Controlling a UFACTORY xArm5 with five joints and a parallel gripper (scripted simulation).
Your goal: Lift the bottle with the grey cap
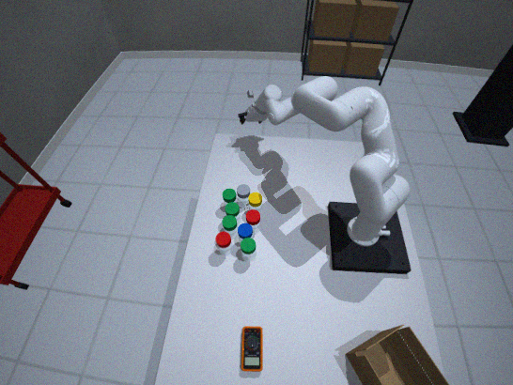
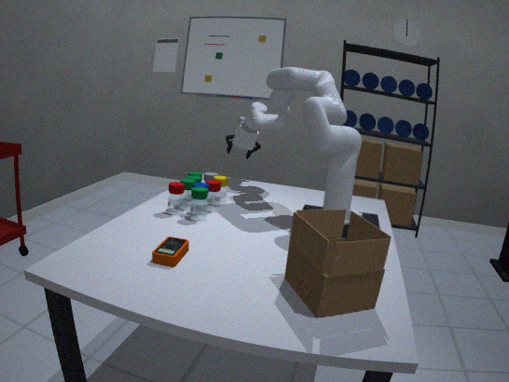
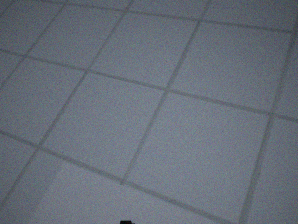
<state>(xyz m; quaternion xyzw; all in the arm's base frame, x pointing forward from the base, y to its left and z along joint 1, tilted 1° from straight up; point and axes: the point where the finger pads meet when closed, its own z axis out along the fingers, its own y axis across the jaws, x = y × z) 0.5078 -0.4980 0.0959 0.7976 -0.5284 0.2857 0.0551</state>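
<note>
The grey-capped bottle is 20 mm behind my hand, 400 mm to the left of it and 80 mm below it. From my hand the other things lie so: blue-capped bottle 50 mm behind, 570 mm to the left, 80 mm below; yellow-capped bottle 70 mm behind, 430 mm to the left, 80 mm below.
</note>
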